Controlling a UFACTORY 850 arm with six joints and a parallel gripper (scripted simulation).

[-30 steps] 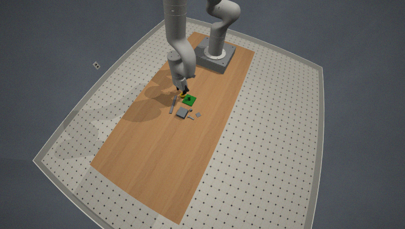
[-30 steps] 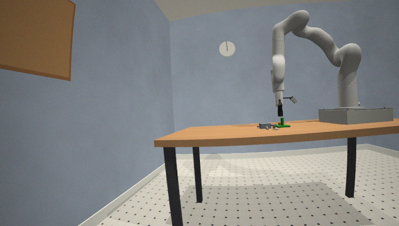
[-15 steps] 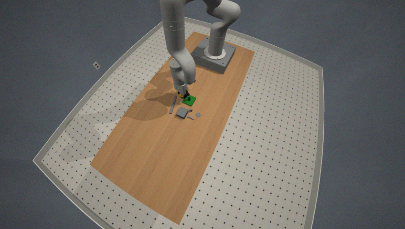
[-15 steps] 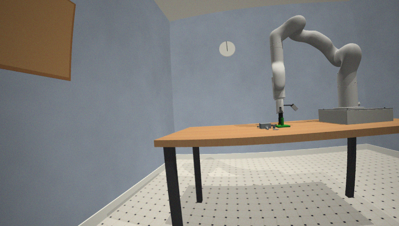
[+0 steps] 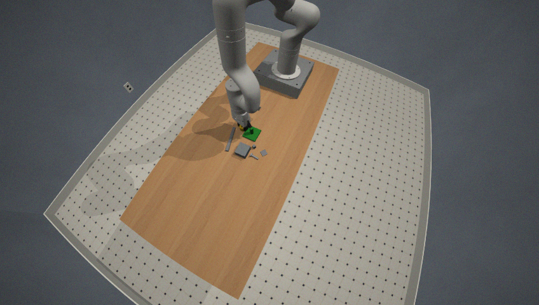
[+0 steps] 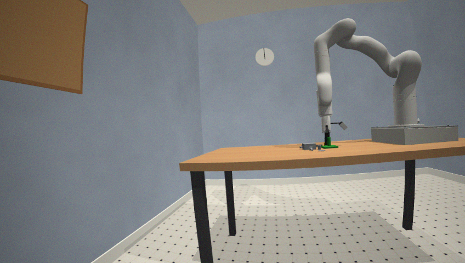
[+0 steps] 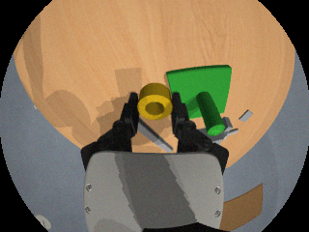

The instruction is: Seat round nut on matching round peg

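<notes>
Right now the long grey bar is 10 cm ahead of my hand, 1 cm to the right of it and 3 cm below it. From my hand the other things lie so: grey block 12 cm ahead, 9 cm to the left, 2 cm below; then small grey bolt 11 cm ahead, 15 cm to the left, 2 cm below; then small grey plate 6 cm ahead, 19 cm to the left, 3 cm below.
</notes>
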